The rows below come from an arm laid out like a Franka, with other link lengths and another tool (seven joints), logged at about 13 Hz.
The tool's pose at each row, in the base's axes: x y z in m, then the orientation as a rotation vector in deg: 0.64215, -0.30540, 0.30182, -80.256, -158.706, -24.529; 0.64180, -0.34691, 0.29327, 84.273, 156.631, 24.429; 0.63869, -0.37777, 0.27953, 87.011, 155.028, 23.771; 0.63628, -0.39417, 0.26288, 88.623, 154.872, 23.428; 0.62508, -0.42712, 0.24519, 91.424, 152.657, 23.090; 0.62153, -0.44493, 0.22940, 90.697, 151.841, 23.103; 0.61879, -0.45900, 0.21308, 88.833, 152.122, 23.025
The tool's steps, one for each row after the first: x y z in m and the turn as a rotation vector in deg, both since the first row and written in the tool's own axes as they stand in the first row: -0.03366, -0.02568, -0.00199, -0.555, -1.204, 2.731; -0.05793, -0.04878, 0.00331, -0.409, -1.781, 4.717; -0.07158, -0.06389, 0.01504, 0.039, -1.477, 5.738; -0.09315, -0.09551, 0.02270, -0.210, -2.291, 7.900; -0.10712, -0.11210, 0.03313, -0.763, -3.172, 7.623; -0.11869, -0.12607, 0.04507, -1.006, -3.666, 6.411
